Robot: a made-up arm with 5 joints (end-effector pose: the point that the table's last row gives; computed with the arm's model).
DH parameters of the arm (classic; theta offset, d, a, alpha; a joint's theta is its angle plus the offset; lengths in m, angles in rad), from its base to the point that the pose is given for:
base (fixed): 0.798 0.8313 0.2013 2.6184
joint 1: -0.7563 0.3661 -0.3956 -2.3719
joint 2: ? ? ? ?
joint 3: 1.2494 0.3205 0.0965 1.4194
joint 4: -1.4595 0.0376 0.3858 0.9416
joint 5: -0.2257 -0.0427 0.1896 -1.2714
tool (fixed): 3.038 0.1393 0 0
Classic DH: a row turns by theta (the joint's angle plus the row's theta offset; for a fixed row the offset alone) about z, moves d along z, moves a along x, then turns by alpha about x.
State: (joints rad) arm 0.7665 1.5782 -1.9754 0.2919 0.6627
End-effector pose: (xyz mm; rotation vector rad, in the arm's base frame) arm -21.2 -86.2 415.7 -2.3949 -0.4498 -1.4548
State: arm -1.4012 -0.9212 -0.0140 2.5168 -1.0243
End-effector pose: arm 1032.5 1017.2 1028.3 -1.4086 1.1806 0.4148
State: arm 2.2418 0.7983 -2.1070 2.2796 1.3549
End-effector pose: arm 62.0 -555.8 545.7 -1.4884 -1.9160 0.1697
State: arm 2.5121 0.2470 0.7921 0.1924 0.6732
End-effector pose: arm -424.5 391.3 850.7 0.8388 0.5216 -1.6277
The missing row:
joint 2: 0.0894 0.3206 -0.0334 1.1696
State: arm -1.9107 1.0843 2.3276 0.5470 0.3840
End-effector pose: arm 771.9 704.1 259.4 0.0429 -2.2335 -1.7759
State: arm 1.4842 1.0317 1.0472 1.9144 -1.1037
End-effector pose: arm -160.0 -932.2 957.8 0.5849 -0.6351 0.7567
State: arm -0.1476 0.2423 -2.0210 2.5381 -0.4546
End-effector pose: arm 1113.1 257.1 536.3 -1.9190 1.5655 -1.2819
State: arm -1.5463 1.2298 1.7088 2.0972 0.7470
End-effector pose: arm 229.7 978.3 341.6 -0.0986 -0.4710 -1.2191
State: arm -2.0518 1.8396 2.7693 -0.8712 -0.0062
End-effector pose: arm 525.8 807.9 712.5 -1.2391 2.3849 1.0844
